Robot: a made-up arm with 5 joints.
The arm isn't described. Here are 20 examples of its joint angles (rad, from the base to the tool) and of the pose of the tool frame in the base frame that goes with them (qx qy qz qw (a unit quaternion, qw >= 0); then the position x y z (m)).
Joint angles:
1: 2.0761 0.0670 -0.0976 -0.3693 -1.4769
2: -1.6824 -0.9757 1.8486 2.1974 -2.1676
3: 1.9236 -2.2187 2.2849 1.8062 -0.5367
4: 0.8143 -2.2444 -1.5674 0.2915 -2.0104
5: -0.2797 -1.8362 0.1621 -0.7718 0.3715
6: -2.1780 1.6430 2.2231 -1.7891 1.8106
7: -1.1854 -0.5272 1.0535 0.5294 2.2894
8: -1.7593 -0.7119 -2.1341 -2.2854 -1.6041
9: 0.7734 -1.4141 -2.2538 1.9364 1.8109
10: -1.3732 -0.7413 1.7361 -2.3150 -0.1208
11: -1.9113 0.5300 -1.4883 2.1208 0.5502
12: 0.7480 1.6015 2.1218 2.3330 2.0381
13: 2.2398 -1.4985 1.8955 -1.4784 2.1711
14: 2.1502 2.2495 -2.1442 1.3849 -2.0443
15: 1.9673 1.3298 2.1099 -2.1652 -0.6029
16: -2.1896 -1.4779 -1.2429 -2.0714 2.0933
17: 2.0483 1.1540 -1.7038 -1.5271 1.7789
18: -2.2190 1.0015 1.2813 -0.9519 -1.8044
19: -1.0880 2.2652 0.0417 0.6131 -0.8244
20: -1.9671 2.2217 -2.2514 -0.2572 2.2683
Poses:
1: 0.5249 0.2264 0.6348 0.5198 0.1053 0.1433 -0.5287
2: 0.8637 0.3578 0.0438 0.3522 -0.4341 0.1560 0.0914
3: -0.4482 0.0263 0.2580 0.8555 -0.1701 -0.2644 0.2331
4: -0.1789 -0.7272 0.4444 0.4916 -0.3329 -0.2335 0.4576
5: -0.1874 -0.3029 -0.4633 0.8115 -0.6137 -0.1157 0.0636
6: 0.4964 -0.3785 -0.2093 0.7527 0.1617 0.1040 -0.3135
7: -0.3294 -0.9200 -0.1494 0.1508 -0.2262 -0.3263 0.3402
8: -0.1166 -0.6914 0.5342 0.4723 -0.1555 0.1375 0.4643
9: -0.8896 -0.2601 0.3505 0.1344 -0.4367 -0.1136 0.3628
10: -0.3142 -0.2764 0.8198 0.3910 -0.0581 0.1745 0.4220
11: 0.4327 0.8221 -0.3647 0.0629 -0.0019 0.2619 0.4725
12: 0.0349 -0.0399 0.1944 0.9795 0.1254 -0.2926 0.0463
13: 0.3881 0.3338 0.8313 0.2168 -0.2806 0.0321 -0.3366
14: 0.8103 -0.2877 0.0719 0.5055 0.1758 -0.2194 -0.1129
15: -0.3590 0.7835 -0.0857 0.4999 0.2319 -0.2639 0.1167
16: -0.6633 -0.1626 0.3524 0.6399 -0.4059 0.1022 0.2783
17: 0.1902 -0.8506 0.4839 0.0780 0.4218 -0.1322 0.0657
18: 0.3059 -0.9495 -0.0684 0.0165 0.3511 -0.0228 0.0615
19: -0.5669 0.5977 0.4269 0.3730 0.3922 0.1899 -0.1362
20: -0.6040 -0.2751 -0.7169 0.2134 -0.0670 0.2488 -0.3727
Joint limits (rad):
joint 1: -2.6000..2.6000
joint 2: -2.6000..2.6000
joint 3: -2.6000..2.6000
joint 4: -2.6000..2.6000
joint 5: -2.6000..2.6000
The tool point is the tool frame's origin. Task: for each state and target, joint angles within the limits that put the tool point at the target. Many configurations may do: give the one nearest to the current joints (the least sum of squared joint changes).
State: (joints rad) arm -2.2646 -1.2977 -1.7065 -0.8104 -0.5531
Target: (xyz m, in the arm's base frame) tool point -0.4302 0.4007 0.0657
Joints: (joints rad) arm -2.1749 -1.6974 -1.8058 -1.1420 -0.6823
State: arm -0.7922 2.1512 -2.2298 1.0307 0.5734
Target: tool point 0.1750 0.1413 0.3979
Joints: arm -0.5420 2.0250 -2.5373 1.1302 0.4720
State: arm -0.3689 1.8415 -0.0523 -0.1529 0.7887
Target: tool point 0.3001 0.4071 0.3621
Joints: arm 0.3126 2.2470 -0.5545 -0.2101 0.8082
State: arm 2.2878 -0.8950 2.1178 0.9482 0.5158
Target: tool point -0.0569 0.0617 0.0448
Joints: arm 2.4146 -0.7349 2.1524 0.2777 0.8101
